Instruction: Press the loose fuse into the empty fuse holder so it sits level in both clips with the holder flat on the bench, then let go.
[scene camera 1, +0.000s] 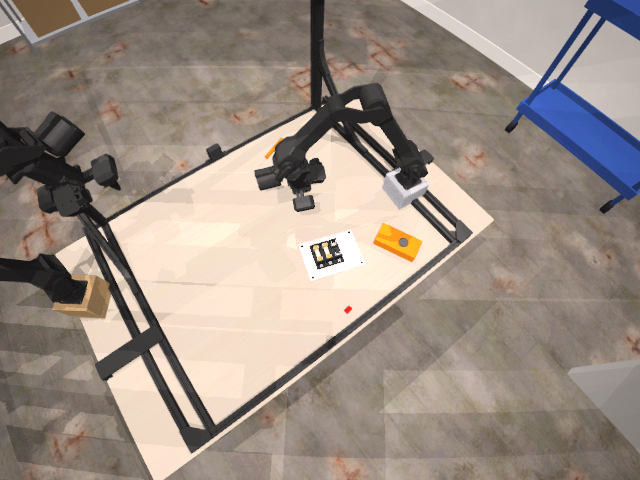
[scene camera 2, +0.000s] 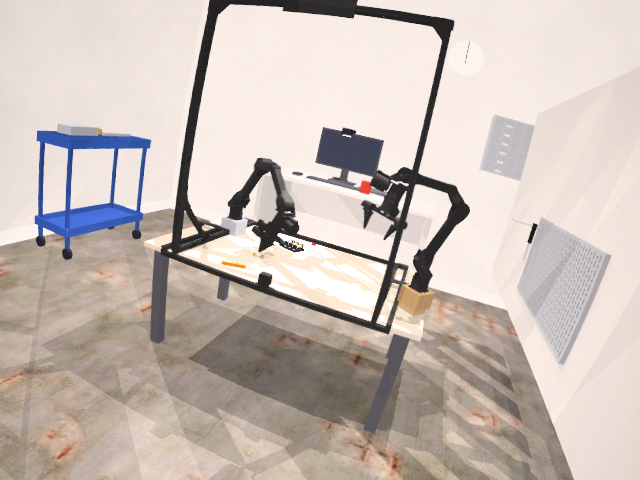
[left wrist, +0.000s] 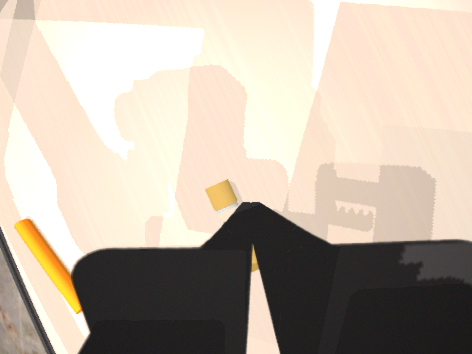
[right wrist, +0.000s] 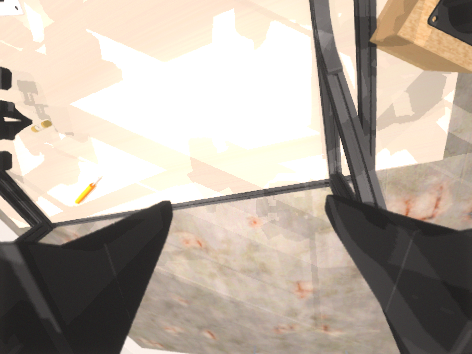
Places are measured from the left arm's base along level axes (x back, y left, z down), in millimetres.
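Pixels of known places: left gripper, between the fingertips: (scene camera 1: 303, 186) (scene camera 2: 258, 252) (left wrist: 250, 210) (right wrist: 30, 121); right gripper, between the fingertips: (scene camera 1: 103, 196) (scene camera 2: 373, 234) (right wrist: 249, 204); left arm's base, origin of its link: (scene camera 1: 408, 179) (scene camera 2: 234, 218); right arm's base, origin of its link: (scene camera 1: 74, 292) (scene camera 2: 418, 288).
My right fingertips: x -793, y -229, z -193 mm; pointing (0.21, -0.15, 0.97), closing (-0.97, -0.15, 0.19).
Observation:
Ahead of a thing's pixels: the offset from my right fingertips to its top centre. "*": to the spot under its first point.
The loose fuse @(dx +503, dy +41, dz +256 mm) (left wrist: 221, 195) lies on the bench, a short tube with yellow end caps. One cap shows just left of my left gripper's fingertips and a sliver shows below them; the middle is hidden. My left gripper (left wrist: 250, 210) (scene camera 2: 263, 248) is shut and empty, its tips low over the fuse. The black fuse holder (scene camera 1: 326, 252) (scene camera 2: 294, 245) sits flat on a white card @(* dx +524, dy +337, dz +268 mm) (scene camera 1: 352, 254), some way from the left gripper. My right gripper (scene camera 2: 378, 226) (right wrist: 249, 204) is open and empty, held high beyond the table's edge.
An orange box @(dx +662, dy +376, dz +236 mm) (scene camera 1: 398, 241) with a grey button lies beside the card. A small red marker @(dx +423, dy +470, dz +261 mm) (scene camera 1: 348, 309) lies near the table edge. An orange pen-like tool @(dx +484, dy -136, dz +257 mm) (scene camera 1: 272, 149) (scene camera 2: 233, 264) (right wrist: 85, 192) lies far off. A black frame (scene camera 2: 191, 133) surrounds the table.

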